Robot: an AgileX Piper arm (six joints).
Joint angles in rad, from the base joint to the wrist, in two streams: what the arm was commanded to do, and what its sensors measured. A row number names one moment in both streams.
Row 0, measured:
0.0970 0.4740 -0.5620 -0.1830 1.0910 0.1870
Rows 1 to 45, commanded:
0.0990 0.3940 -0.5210 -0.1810 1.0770 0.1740
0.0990 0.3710 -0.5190 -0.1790 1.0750 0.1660
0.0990 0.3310 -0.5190 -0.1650 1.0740 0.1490
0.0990 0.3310 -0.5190 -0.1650 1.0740 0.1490
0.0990 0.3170 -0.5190 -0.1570 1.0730 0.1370
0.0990 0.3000 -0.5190 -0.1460 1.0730 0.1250
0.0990 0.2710 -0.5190 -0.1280 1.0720 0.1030
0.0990 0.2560 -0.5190 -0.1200 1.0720 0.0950
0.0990 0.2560 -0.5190 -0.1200 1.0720 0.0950
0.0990 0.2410 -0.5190 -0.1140 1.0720 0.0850
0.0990 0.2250 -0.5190 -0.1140 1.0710 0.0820
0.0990 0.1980 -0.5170 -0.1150 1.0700 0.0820
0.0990 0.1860 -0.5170 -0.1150 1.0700 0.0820
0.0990 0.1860 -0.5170 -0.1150 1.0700 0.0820
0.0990 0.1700 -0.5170 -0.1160 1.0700 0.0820
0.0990 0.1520 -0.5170 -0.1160 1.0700 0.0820
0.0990 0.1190 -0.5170 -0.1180 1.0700 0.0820
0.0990 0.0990 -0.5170 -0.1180 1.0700 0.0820
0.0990 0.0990 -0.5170 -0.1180 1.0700 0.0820
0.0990 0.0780 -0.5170 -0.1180 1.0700 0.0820
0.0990 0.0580 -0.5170 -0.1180 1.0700 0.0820
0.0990 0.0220 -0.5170 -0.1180 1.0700 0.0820
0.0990 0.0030 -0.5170 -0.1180 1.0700 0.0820
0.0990 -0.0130 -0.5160 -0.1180 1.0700 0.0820
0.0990 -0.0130 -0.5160 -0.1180 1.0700 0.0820
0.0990 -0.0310 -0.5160 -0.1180 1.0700 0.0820
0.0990 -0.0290 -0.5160 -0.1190 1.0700 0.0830
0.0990 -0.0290 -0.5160 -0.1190 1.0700 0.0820
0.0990 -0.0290 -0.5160 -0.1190 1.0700 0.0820
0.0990 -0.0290 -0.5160 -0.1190 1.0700 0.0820
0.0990 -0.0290 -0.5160 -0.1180 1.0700 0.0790
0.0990 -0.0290 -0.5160 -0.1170 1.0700 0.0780
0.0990 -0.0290 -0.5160 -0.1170 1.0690 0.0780
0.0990 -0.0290 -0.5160 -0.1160 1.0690 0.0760
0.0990 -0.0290 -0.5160 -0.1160 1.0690 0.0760
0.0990 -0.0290 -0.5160 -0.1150 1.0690 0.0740
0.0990 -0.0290 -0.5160 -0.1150 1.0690 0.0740
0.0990 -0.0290 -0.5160 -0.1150 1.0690 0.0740
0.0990 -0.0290 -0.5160 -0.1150 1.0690 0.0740
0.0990 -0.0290 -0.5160 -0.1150 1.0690 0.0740
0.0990 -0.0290 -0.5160 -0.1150 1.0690 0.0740
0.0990 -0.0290 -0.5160 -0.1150 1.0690 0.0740
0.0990 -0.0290 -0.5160 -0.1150 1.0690 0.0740
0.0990 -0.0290 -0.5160 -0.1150 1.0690 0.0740
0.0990 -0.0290 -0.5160 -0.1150 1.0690 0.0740
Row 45, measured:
0.0970 -0.0040 -0.5190 -0.1140 1.0830 0.0810
